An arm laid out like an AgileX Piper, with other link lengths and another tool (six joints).
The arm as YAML. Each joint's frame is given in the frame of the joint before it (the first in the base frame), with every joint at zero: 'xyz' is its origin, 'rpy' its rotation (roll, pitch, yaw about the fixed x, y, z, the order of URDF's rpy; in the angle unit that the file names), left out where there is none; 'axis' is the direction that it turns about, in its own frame. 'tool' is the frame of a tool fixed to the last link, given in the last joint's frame.
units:
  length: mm
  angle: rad
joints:
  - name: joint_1
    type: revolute
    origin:
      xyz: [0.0, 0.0, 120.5]
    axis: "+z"
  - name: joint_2
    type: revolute
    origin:
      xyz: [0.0, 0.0, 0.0]
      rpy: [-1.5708, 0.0, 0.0]
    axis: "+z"
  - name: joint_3
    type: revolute
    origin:
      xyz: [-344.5, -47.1, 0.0]
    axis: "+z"
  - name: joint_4
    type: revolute
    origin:
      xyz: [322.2, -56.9, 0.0]
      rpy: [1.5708, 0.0, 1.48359]
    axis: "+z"
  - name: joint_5
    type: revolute
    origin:
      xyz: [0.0, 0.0, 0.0]
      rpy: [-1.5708, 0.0, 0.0]
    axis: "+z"
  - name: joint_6
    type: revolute
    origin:
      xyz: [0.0, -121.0, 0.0]
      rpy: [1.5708, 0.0, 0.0]
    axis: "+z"
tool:
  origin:
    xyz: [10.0, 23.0, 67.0]
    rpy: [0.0, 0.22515, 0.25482]
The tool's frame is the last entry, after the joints.
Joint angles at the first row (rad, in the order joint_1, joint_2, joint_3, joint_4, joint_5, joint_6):
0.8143, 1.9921, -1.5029, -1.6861, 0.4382, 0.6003
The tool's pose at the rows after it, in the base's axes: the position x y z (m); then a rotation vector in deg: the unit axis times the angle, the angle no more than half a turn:
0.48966 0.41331 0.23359 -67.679 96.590 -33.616
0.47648 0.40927 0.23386 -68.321 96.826 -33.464
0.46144 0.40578 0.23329 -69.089 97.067 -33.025
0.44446 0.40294 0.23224 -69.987 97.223 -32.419
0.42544 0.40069 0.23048 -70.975 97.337 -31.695
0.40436 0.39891 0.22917 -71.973 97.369 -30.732
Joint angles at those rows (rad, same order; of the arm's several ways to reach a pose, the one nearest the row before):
0.8249, 1.9617, -1.4628, -1.6824, 0.4466, 0.6011
0.8376, 1.9283, -1.4175, -1.6787, 0.4531, 0.6041
0.8532, 1.8932, -1.3689, -1.6757, 0.4581, 0.6112
0.8726, 1.8565, -1.3178, -1.6732, 0.4633, 0.6206
0.8968, 1.8188, -1.2644, -1.6703, 0.4705, 0.6321
0.9259, 1.7784, -1.2098, -1.6656, 0.4786, 0.6450

